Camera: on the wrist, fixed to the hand. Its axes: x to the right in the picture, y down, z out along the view.
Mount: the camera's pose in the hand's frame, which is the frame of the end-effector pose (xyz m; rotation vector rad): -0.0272 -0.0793 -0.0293 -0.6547 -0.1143 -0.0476
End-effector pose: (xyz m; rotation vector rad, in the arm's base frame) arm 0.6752 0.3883 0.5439 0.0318 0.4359 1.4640
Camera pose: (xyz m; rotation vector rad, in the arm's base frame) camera 0.7406 0.3455 0.5017 -0.4118 -0.1477 1.4894
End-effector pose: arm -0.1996 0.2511 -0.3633 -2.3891 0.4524 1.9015
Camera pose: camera -0.1567 0.3256 -0.3411 1.9813 0.2209 -1.8777
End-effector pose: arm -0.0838 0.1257 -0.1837 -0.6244 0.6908 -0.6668
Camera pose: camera -0.1481 0.0872 -0.1360 -1.2748 0.7903 -0.4352
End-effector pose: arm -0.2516 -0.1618 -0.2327 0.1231 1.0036 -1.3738
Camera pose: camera -0.3304 -0.1440 -0.1957 -0.4644 1.3133 -1.0207
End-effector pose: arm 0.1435 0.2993 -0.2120 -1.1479 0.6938 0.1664
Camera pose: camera 0.1465 0.2460 -0.1410 -1.7623 0.5187 0.4372
